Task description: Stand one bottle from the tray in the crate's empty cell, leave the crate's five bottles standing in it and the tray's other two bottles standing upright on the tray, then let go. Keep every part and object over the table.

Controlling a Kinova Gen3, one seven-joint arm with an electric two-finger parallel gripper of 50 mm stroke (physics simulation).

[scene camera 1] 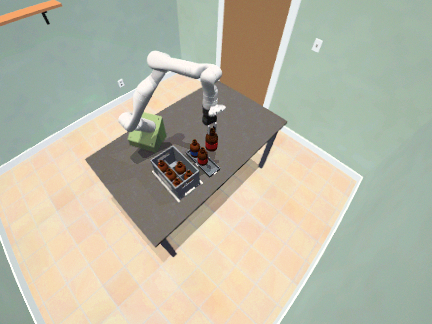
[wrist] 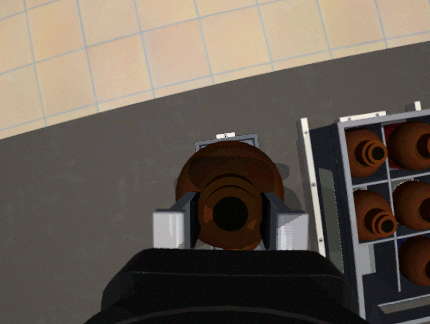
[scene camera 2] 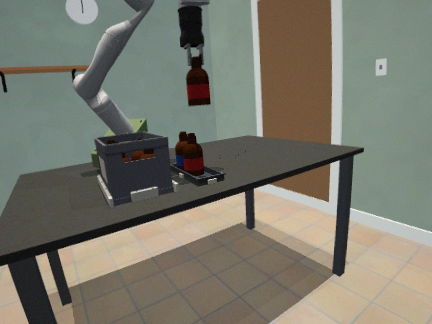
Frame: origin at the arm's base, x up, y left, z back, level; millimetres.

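Where they show: gripper, fingertip midpoint: (scene camera 1: 211, 132) (wrist: 230, 212) (scene camera 2: 195, 65); arm's base, origin of the base link: (scene camera 1: 150, 126) (scene camera 2: 126, 132).
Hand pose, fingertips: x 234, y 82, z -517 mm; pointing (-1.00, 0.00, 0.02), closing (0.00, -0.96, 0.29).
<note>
Each offset is from my fingertips to the top centre of the thing. "pt": to the spot under its first point. Level surfaces: height alone.
My gripper (scene camera 1: 212, 128) (scene camera 2: 195, 60) (wrist: 230, 212) is shut on the neck of a brown red-label bottle {dy -1, dx +24, dz -4 mm} (scene camera 1: 212, 142) (scene camera 2: 198, 87) (wrist: 230, 162), which hangs about upright, high above the table. Below it, the tray {dy +13, dx -365, dz +85 mm} (scene camera 1: 212, 170) (scene camera 2: 212, 177) holds a blue-label bottle {dy +29, dx -231, dz +171 mm} (scene camera 1: 194, 148) (scene camera 2: 180, 150) and a red-label bottle {dy +12, dx -231, dz +83 mm} (scene camera 1: 202, 157) (scene camera 2: 193, 159), both upright. The grey crate {dy -215, dx -216, dz +122 mm} (scene camera 1: 186, 190) (scene camera 2: 135, 177) (wrist: 326, 145) holds five brown bottles, standing. Its empty cell {pt dy -190, dx -362, dz +250 mm} (wrist: 377, 277) is the lower-left one in the wrist view. The held bottle hides most of the tray there.
White brackets (scene camera 2: 144, 193) (wrist: 312, 185) lie around the crate's base. The green arm base (scene camera 1: 150, 137) stands behind the crate. The table's {dx -391 mm} (scene camera 1: 135, 200) (scene camera 2: 60, 205) front edge runs close past the crate and tray.
</note>
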